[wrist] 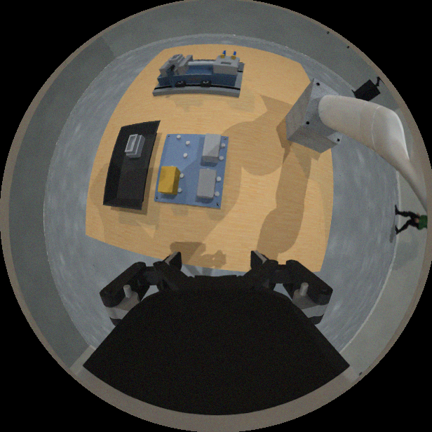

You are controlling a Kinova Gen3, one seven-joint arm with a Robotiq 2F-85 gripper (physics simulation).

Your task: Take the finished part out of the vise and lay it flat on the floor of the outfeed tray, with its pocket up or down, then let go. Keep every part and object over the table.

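Observation:
The vise (pixel 192 78) stands at the far side of the table, with a blue body and grey jaws. A pale bar shows between its jaws; I cannot tell whether a part is clamped there. The black outfeed tray (pixel 131 181) lies at the left. A light grey part (pixel 134 145) with its pocket facing up rests in the upper part of the tray, apart from the gripper. My gripper (pixel 215 259) is open and empty, high above the near edge of the table, well away from the vise and the tray.
A blue plate (pixel 193 161) with white pegs lies right of the tray. It bears a yellow block (pixel 169 180) and two grey blocks (pixel 211 148) (pixel 206 183). The grey robot pedestal (pixel 312 120) and white arm (pixel 360 120) stand at the right.

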